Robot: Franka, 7 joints.
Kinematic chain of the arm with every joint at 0, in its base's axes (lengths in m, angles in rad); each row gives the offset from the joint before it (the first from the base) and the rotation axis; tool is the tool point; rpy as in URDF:
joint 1: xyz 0 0 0.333 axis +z
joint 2: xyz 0 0 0 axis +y
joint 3: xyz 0 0 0.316 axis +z
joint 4: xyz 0.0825 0 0 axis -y
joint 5: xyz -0.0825 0 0.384 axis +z
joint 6: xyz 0 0 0 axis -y
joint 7: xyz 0.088 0 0 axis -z
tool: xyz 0 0 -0.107 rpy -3.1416 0 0
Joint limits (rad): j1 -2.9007..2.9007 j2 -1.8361..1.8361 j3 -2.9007..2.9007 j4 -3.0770..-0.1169 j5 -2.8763..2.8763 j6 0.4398..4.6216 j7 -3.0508..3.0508
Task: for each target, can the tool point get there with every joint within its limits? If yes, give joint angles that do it. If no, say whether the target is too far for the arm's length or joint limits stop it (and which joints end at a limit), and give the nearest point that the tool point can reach.
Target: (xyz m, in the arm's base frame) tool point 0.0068 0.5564 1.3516
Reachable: no: too far | nearest point 0.0050 0.4113 1.0859 | short by 0.303 m
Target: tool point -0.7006 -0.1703 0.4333
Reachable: yes | joints -1.9549 1.0878 -1.4785 -1.5634 1.8798 2.0481 -0.3270
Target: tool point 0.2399 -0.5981 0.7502
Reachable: yes | joints -0.7693 0.5033 -0.4454 -1.1270 -2.2581 1.1974 -2.1809
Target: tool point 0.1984 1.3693 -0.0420
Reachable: no: too far | nearest point 0.1187 0.8195 0.1086 | short by 0.576 m
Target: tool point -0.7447 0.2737 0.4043
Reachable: yes | joints 0.0086 -1.4152 2.1347 -0.6988 -2.0396 1.3185 2.5123
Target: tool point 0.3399 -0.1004 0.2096
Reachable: yes | joints -2.3885 -1.0132 2.4079 -2.2302 2.3797 4.2414 0.2704
